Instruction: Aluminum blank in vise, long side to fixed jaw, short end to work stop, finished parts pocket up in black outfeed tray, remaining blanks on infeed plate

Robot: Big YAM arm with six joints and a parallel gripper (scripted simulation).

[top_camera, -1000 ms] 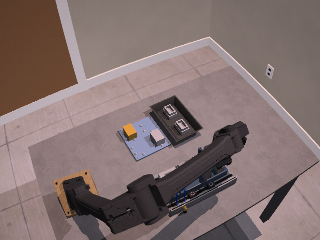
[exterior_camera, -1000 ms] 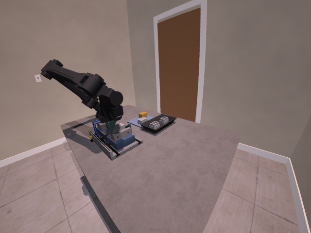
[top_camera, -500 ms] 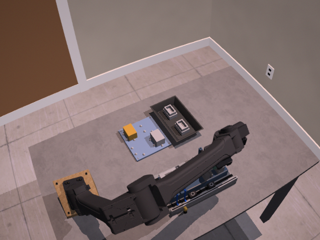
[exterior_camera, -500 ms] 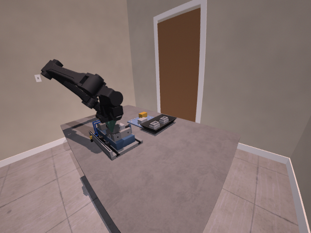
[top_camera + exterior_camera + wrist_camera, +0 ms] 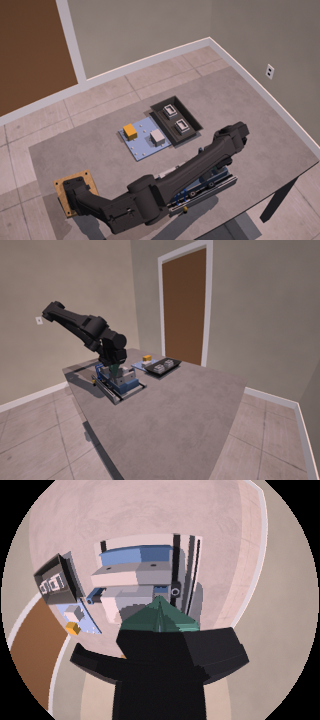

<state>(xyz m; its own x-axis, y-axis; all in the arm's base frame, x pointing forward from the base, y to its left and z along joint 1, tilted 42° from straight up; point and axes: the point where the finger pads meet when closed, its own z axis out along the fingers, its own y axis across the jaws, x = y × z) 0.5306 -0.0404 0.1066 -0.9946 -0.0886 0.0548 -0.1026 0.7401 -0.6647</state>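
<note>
Right now my hand is 6 cm past the gray rail, 6 cm to the left of it and 7 cm above it. From my hand the other things lie so: yellow brass blank 24 cm behind, 35 cm to the left, 8 cm below; then blue vise 7 cm behind, 3 cm to the left, 6 cm below.
</note>
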